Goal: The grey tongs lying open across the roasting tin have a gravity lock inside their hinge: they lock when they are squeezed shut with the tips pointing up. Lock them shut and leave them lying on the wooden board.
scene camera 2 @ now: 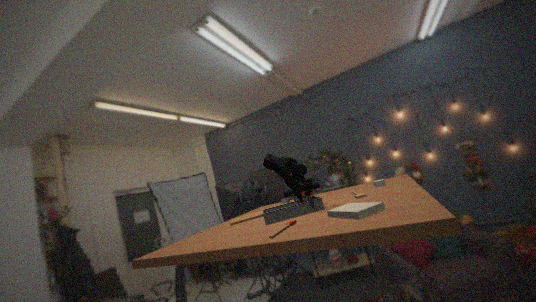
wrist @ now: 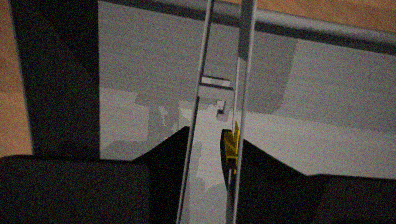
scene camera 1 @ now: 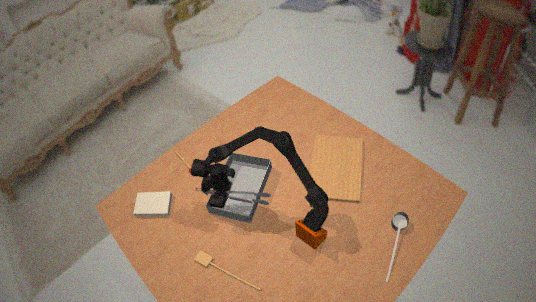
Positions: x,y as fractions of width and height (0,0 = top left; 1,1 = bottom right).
A white block (scene camera 1: 0.29,0.68): 158 cm from the lens. A grey roasting tin (scene camera 1: 0.47,0.57) is 158 cm from the lens. A wooden board (scene camera 1: 0.63,0.55): 157 cm from the lens.
